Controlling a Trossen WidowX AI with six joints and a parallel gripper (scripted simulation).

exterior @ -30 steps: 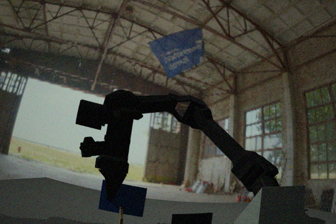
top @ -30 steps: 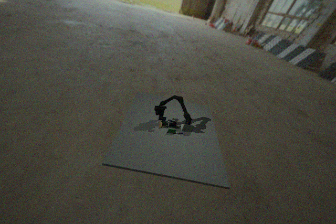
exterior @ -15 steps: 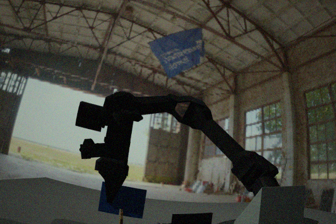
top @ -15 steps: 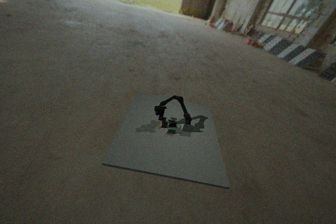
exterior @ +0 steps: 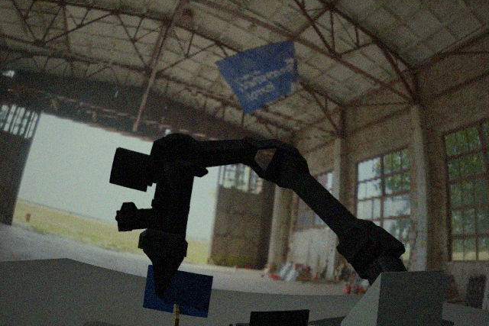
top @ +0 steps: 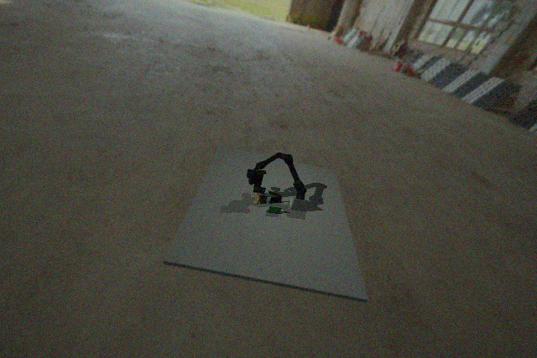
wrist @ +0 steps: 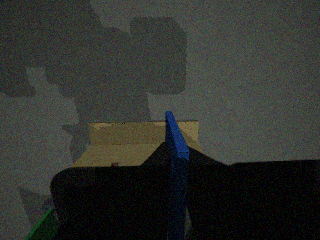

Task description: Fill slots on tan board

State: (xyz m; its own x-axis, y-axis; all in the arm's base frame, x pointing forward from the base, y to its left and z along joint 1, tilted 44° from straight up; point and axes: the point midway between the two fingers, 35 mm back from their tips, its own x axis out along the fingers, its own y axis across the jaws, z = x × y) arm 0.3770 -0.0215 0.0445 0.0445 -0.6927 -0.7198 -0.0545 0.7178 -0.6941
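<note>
Right now the blue board is 30 mm behind my gripper tip. The rest, counted from my gripper tip: green board: 170 mm behind, 140 mm to the left, 40 mm below; tan board: 40 mm below, 30 mm behind, 20 mm to the left; dark flat piece: 180 mm behind, 40 mm below, 30 mm to the left.
</note>
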